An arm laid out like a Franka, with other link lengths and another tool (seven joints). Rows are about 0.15 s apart.
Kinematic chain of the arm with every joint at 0, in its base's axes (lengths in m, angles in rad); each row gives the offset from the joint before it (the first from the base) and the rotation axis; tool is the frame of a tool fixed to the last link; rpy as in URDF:
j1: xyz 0 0 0.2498 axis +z
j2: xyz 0 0 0 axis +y
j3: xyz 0 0 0.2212 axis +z
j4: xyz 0.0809 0 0 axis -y
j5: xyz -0.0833 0 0.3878 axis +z
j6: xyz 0 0 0 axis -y
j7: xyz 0.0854 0 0 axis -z
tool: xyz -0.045 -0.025 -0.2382 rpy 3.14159 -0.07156 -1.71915
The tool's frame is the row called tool.
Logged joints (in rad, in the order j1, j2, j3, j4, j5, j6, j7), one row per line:
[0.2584 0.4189 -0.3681 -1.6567 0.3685 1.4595 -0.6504]
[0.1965 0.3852 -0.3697 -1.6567 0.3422 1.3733 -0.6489]
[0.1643 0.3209 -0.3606 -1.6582 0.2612 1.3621 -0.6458]
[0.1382 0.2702 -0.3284 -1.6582 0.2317 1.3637 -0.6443]
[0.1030 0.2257 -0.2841 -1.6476 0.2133 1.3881 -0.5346]
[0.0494 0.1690 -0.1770 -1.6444 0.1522 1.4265 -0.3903]
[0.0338 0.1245 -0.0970 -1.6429 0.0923 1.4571 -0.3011]
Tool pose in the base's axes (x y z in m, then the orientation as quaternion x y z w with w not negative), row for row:
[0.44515 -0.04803 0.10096 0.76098 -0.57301 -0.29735 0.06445]
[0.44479 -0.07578 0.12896 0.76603 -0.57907 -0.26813 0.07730]
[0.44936 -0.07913 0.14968 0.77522 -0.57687 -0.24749 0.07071]
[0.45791 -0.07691 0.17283 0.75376 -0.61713 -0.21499 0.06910]
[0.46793 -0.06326 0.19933 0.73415 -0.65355 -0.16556 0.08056]
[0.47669 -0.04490 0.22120 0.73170 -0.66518 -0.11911 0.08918]
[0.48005 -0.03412 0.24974 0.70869 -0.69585 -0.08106 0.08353]
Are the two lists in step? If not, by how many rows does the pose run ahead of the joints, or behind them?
The pose runs 1 row ahead of the joints: the pose in row i belongs to the joints in row i + 1.
